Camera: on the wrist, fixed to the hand. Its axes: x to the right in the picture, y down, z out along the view.
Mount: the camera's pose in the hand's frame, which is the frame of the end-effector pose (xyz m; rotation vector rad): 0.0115 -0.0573 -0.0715 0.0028 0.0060 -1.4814
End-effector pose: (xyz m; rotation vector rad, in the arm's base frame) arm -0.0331 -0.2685 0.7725 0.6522 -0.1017 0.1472
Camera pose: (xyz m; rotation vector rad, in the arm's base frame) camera -0.0087 -0.2686 0.6834 0.5929 0.3980 -1.2752
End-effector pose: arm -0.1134 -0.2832 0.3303 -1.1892 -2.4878 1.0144
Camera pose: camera -0.1238 -0.2643 0.4201 0.7145 -2.3583 0.4885
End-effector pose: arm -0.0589 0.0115 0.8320 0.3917 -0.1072 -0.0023
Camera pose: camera -0.0389 -0.0145 0.7457 0.3992 0.2090 -1.4604
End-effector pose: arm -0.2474 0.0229 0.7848 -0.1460 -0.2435 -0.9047
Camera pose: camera -0.2754 -0.0371 0.7204 0.0761 -0.3400 -2.3730
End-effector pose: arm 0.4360 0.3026 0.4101 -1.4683 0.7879 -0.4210
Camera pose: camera 0.4062 0.2381 0.4691 -1.8346 -0.4618 -1.4970
